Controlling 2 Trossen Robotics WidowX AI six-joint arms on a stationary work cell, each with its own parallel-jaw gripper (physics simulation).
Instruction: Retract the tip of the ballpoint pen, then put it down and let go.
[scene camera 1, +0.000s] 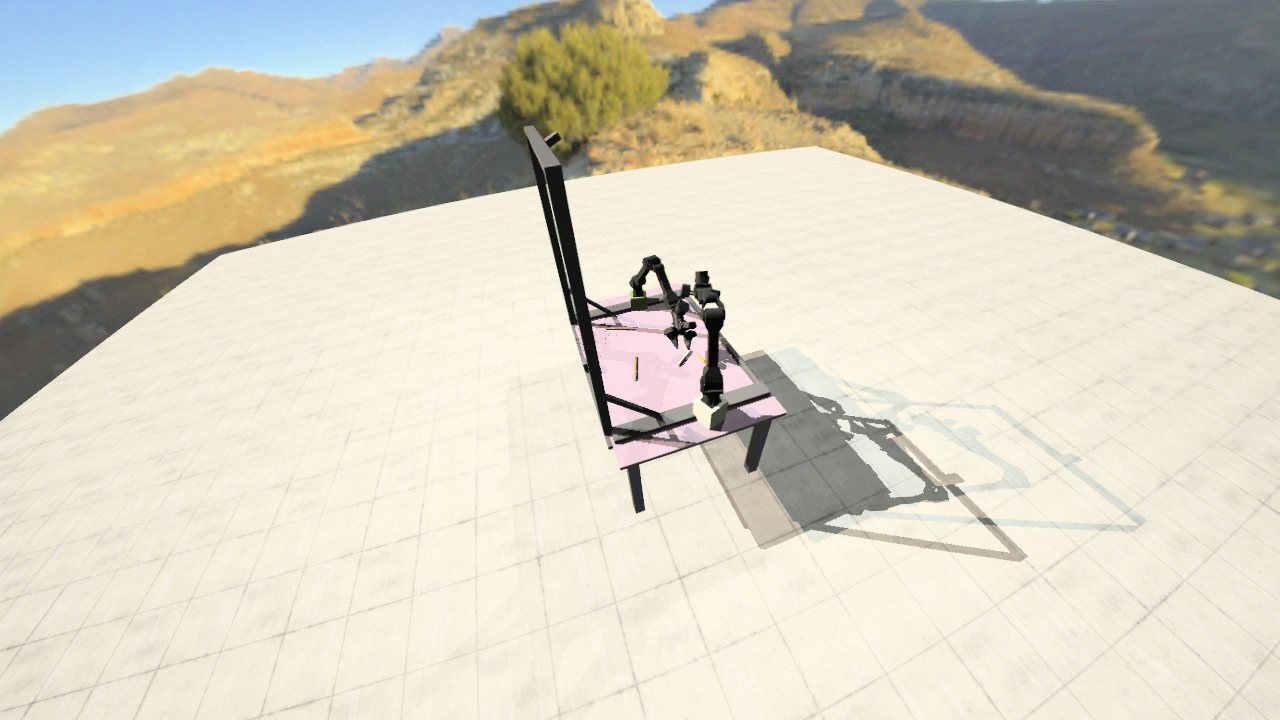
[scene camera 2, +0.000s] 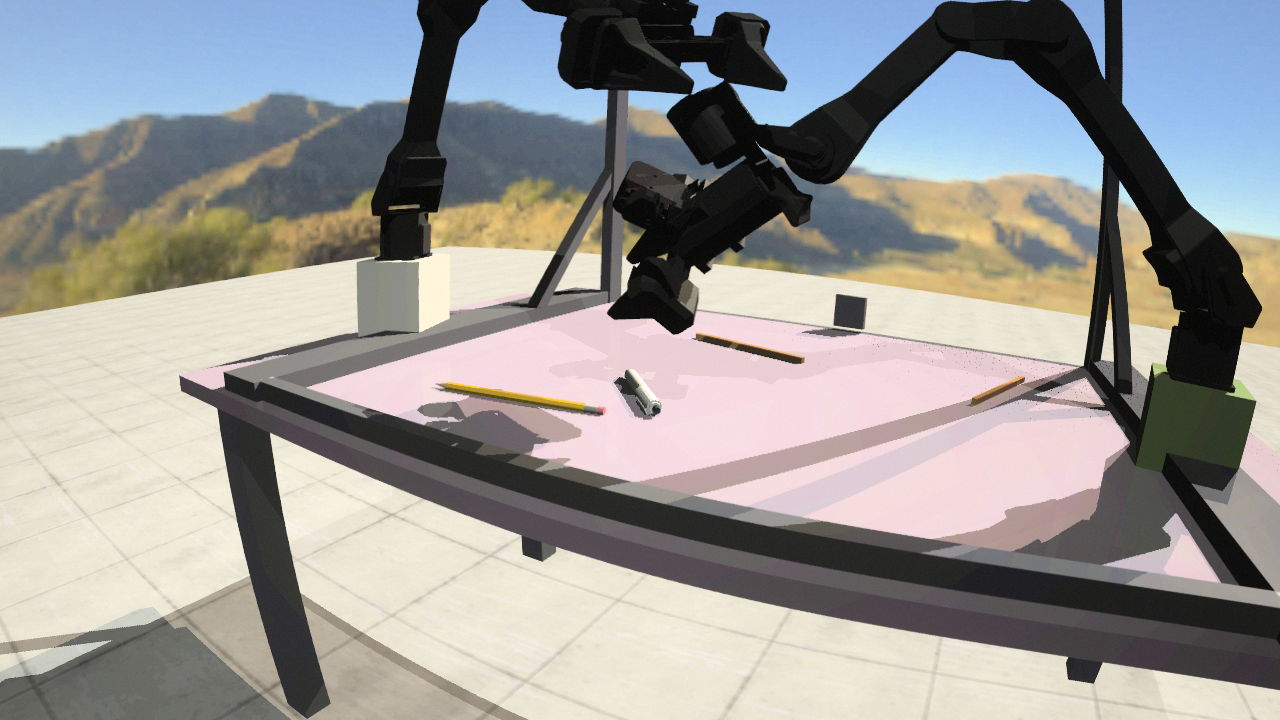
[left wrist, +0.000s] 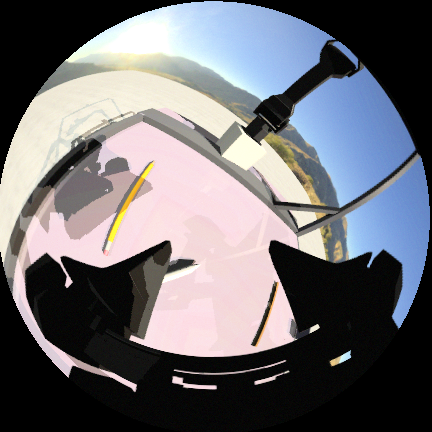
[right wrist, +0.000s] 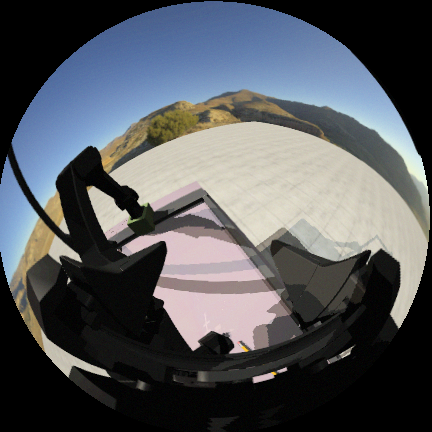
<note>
The left gripper (scene camera 2: 620, 287) is open, holding nothing. Also in view: a ballpoint pen (scene camera 2: 653, 406). The right gripper (scene camera 2: 741, 86) is open, with nothing in its grasp. A yellow pencil (scene camera 2: 549, 402) rests on the table. Also in view: a white arm base block (left wrist: 236, 146).
The left gripper is seen too in the left wrist view (left wrist: 221, 246) and in the right wrist view (right wrist: 203, 380). The right gripper shows as well in the right wrist view (right wrist: 219, 246).
</note>
